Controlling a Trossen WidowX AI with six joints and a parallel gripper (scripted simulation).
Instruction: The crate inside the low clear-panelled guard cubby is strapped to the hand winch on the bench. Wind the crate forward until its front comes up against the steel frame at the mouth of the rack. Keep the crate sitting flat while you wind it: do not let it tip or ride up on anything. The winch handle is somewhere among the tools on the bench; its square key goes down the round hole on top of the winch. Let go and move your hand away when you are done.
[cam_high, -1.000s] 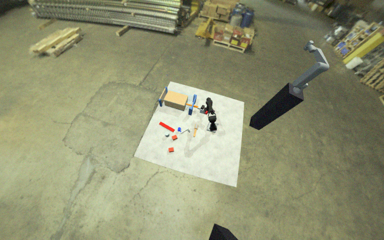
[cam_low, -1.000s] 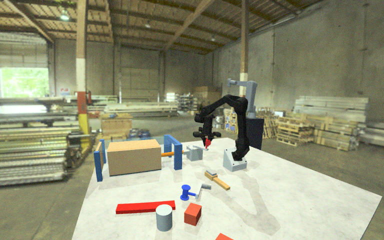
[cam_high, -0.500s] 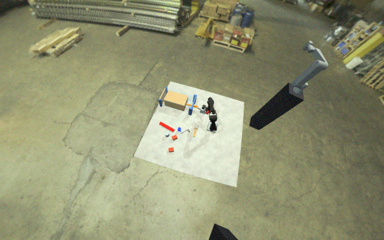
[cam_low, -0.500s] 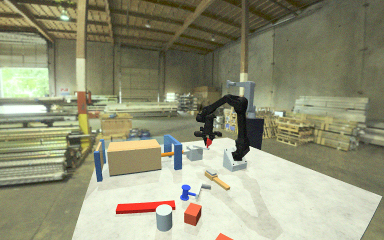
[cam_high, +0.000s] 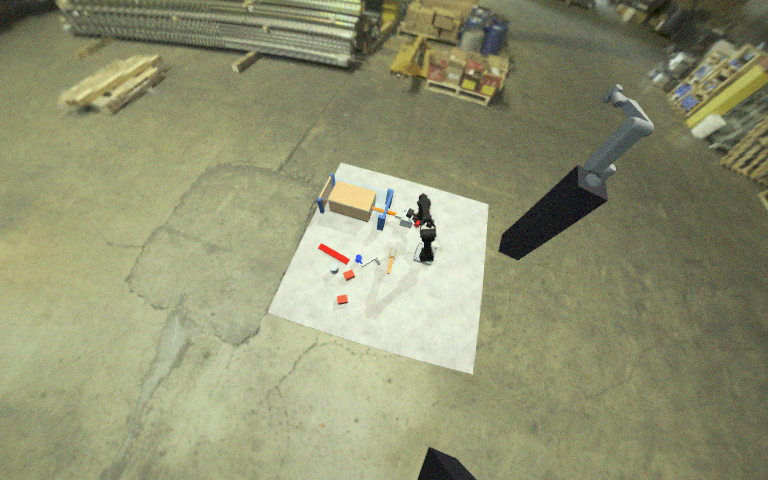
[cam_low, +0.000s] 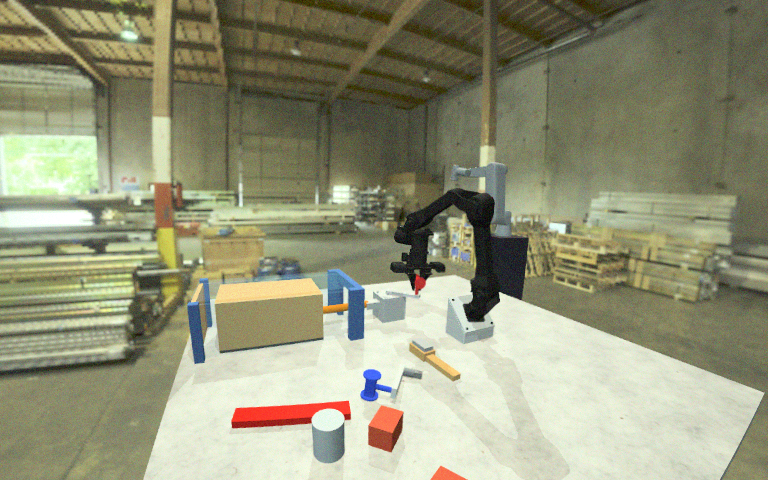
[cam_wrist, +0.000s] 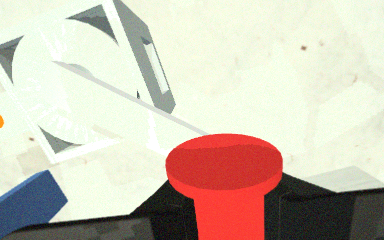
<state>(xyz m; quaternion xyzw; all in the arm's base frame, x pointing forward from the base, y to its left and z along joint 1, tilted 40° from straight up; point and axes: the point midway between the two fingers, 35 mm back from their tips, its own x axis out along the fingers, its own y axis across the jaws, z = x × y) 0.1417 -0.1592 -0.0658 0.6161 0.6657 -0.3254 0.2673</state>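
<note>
Now: gripper tip 240 mm short of the blue frame, 30 mm to the left of it and 10 mm above it. The rest, counted from my gripper tip: red-knobbed winch handle: 30 mm ahead, 20 mm to the right, 10 mm below; then red knob: 20 mm above; then grey winch: 70 mm ahead, 70 mm to the right, 80 mm below.
</note>
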